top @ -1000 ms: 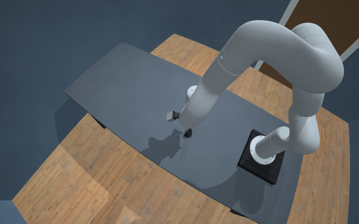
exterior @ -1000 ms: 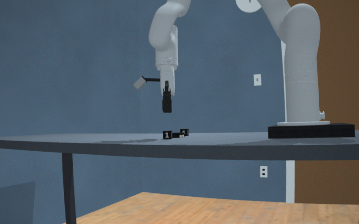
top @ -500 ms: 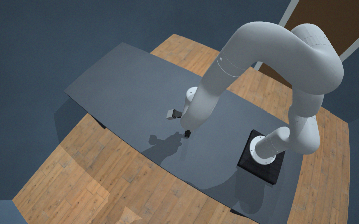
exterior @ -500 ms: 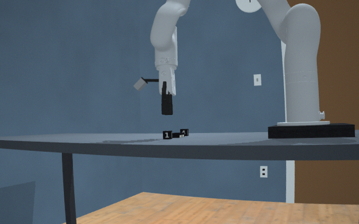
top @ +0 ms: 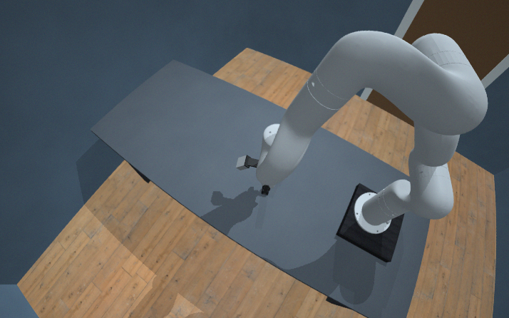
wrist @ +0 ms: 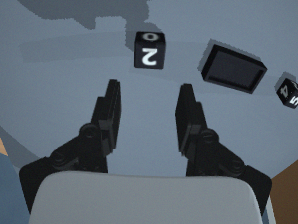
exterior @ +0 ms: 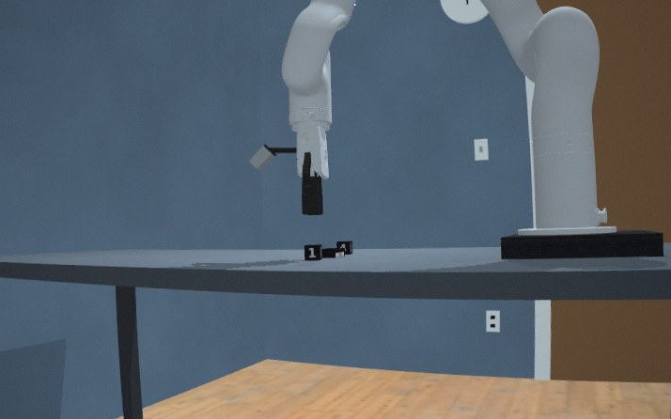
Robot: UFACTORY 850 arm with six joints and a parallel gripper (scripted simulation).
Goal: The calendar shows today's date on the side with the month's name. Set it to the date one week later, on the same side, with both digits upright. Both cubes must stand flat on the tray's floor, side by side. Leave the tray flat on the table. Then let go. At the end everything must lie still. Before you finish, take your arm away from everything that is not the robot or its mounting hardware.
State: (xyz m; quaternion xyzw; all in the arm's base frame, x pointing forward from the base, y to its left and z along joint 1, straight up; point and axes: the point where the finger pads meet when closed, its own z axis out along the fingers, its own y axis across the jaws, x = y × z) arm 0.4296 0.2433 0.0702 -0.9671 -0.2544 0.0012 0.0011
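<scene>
The calendar cube is 90 mm below my hand. The rest, counted from my hand: black tray (100 mm to the right, 100 mm below, 30 mm ahead).
</scene>
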